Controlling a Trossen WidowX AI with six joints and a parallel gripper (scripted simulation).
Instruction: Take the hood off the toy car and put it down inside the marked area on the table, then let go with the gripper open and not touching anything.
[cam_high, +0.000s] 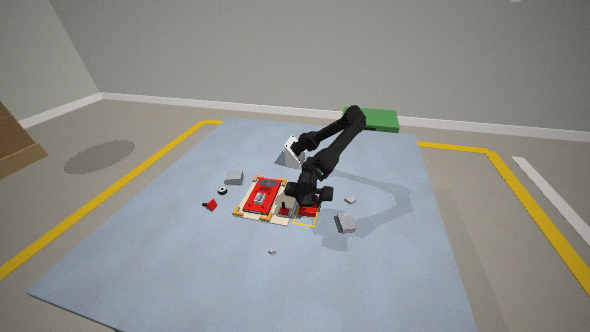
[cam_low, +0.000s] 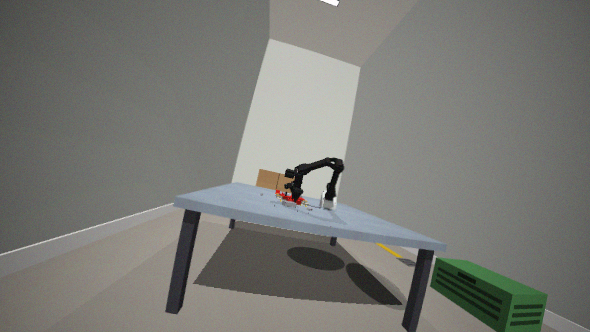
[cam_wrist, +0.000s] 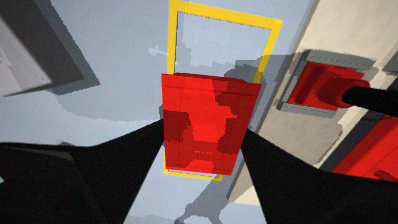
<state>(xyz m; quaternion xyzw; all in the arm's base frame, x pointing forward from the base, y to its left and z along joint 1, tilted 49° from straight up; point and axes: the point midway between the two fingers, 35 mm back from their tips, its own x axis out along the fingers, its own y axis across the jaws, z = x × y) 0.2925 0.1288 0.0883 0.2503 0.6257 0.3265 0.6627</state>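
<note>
The hood lies 1 cm above my gripper tip. Also, from my gripper tip: wheel 40 cm to the right, 2 cm ahead.
</note>
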